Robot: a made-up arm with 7 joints.
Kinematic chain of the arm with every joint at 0, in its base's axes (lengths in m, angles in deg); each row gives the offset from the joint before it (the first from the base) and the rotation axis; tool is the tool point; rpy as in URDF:
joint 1: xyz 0 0 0.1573 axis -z
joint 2: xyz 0 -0.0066 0.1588 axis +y
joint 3: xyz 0 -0.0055 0.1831 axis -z
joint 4: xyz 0 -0.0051 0.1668 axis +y
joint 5: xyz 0 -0.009 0.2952 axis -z
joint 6: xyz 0 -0.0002 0.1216 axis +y
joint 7: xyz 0 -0.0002 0.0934 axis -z
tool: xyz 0 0 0 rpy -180 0 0
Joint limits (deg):
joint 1: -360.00..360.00
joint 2: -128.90..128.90
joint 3: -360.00..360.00
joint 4: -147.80..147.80
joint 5: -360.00..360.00
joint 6: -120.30..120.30
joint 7: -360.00..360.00
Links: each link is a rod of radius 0.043 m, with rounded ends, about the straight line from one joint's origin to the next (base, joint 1, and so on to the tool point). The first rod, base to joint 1, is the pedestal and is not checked.
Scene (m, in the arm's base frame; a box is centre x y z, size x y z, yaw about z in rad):
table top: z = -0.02
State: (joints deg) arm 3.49 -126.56 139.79 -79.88 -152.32 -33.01 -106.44
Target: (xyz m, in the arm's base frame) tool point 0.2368 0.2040 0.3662
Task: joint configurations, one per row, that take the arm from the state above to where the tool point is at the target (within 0.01 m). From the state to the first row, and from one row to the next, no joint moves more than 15 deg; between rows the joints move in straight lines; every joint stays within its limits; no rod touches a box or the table.
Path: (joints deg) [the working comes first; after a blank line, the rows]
Joints at the target: 47.85 -119.08 103.81 -143.73 -145.58 -28.01 -106.44
Straight joint move there: clear.

1: 12.36 -125.06 132.59 -92.65 -150.97 -32.01 -106.44
2: 21.23 -123.57 125.40 -105.42 -149.62 -31.01 -106.44
3: 30.11 -122.07 118.20 -118.19 -148.27 -30.01 -106.44
4: 38.98 -120.58 111.00 -130.96 -146.93 -29.01 -106.44
5: 47.85 -119.08 103.81 -143.73 -145.58 -28.01 -106.44

